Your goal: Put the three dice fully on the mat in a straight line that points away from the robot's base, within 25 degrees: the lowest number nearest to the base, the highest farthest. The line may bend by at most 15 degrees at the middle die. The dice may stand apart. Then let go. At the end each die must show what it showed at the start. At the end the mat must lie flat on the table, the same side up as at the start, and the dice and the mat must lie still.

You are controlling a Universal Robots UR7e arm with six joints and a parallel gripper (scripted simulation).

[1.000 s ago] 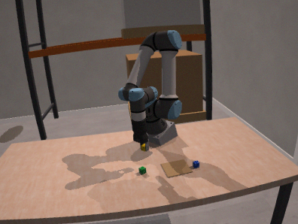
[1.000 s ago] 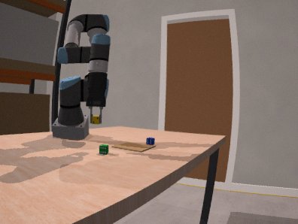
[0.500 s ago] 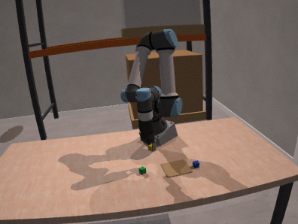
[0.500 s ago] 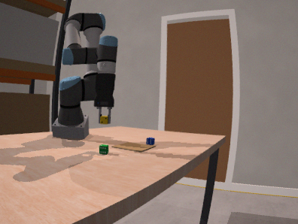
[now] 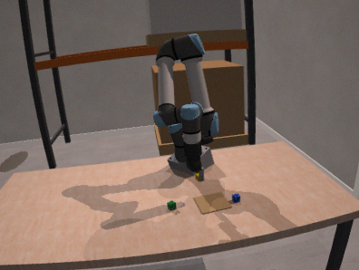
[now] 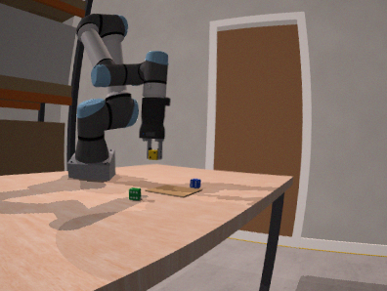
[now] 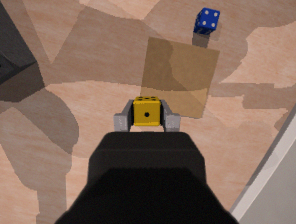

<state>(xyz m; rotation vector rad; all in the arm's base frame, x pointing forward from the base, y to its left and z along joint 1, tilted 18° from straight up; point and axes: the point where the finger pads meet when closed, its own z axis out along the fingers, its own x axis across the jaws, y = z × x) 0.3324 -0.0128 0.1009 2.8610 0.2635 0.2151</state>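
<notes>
The tan mat lies 5 cm ahead of my hand, 4 cm to the left of it and 12 cm below it. Also, from my hand: green die: 3 cm ahead, 14 cm to the right, 11 cm below; then blue die: 8 cm ahead, 15 cm to the left, 11 cm below; then yellow die: right at my hand.
</notes>
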